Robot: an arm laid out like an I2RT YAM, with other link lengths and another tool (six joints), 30 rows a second.
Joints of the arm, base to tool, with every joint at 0 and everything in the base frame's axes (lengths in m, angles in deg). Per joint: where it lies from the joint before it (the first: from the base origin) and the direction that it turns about. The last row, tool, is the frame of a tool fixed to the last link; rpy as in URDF.
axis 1: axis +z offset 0 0 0.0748
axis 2: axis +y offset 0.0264 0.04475 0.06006
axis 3: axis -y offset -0.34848 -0.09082 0
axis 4: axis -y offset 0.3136 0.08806 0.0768
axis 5: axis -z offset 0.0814 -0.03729 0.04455
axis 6: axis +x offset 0.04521 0 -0.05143
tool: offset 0.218 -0.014 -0.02 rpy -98.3 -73.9 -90
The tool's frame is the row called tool.
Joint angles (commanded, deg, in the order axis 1, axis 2, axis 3, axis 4, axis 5, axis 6), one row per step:
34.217, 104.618, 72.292, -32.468, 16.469, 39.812
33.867, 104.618, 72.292, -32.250, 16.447, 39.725
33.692, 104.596, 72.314, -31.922, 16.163, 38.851
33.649, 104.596, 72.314, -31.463, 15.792, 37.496
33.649, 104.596, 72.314, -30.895, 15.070, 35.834
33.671, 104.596, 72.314, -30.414, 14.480, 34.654
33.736, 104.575, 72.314, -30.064, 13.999, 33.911
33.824, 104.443, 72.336, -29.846, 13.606, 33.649
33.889, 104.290, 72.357, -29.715, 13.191, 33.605
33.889, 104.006, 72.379, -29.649, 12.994, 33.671
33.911, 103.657, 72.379, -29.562, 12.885, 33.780
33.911, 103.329, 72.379, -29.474, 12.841, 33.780
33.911, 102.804, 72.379, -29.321, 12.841, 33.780
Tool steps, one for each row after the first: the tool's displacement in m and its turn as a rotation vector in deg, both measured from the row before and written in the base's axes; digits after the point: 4 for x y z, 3 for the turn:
0.0025, -0.0022, 0.0004, 0.095, -0.169, -0.265
0.0020, 0.0004, 0.0008, -0.018, -0.164, 0.704
0.0018, 0.0020, 0.0007, -0.151, -0.204, 1.290
0.0014, 0.0040, 0.0006, 0.011, -0.143, 1.756
0.0011, 0.0036, 0.0005, 0.105, -0.146, 1.306
0.0005, 0.0033, 0.0006, 0.183, -0.104, 0.926
0.0001, 0.0031, 0.0015, 0.362, -0.130, 0.497
-0.0003, 0.0028, 0.0015, 0.451, -0.052, 0.299
0.0003, 0.0013, 0.0027, 0.385, -0.208, 0.038
0.0004, 0.0012, 0.0033, 0.379, -0.300, -0.018
0.0006, 0.0007, 0.0032, 0.264, -0.324, 0.022
0.0012, 0.0008, 0.0052, 0.378, -0.563, 0.000

